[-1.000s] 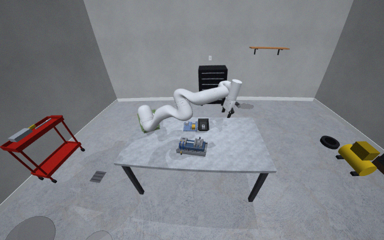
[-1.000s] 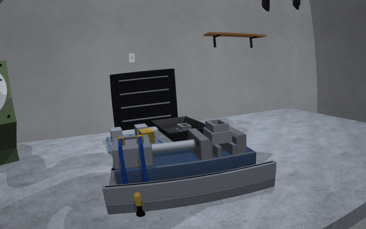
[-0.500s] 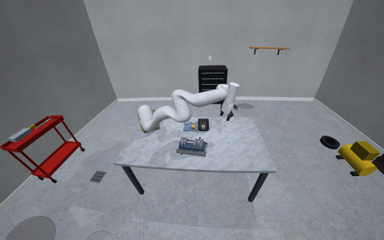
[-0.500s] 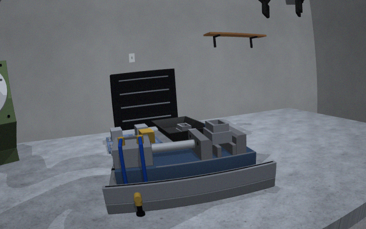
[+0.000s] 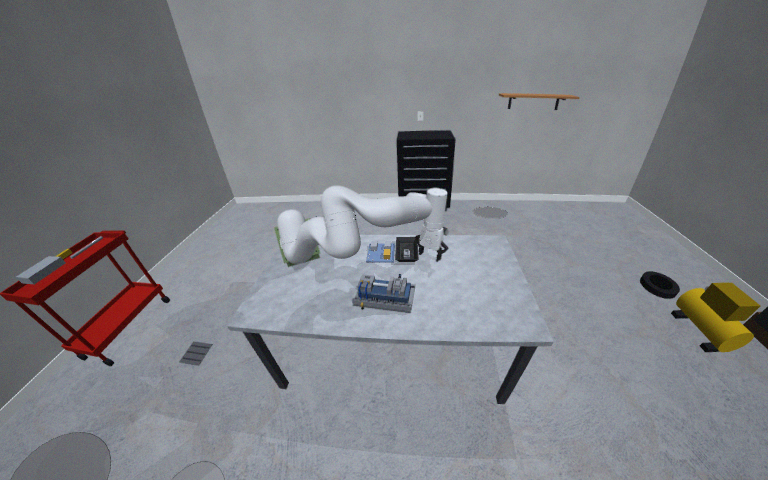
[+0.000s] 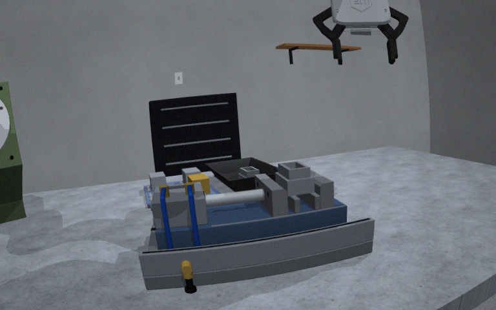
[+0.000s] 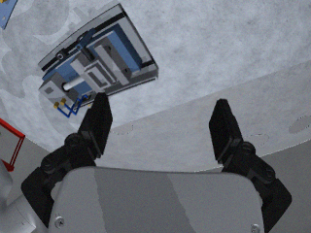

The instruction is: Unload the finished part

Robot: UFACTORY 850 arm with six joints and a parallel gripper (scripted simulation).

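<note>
Right now my hand is 220 mm past the vise, 50 mm to the right of it and 230 mm above it. Round my hand: yellow block: 160 mm behind, 370 mm to the left, 250 mm below.
</note>
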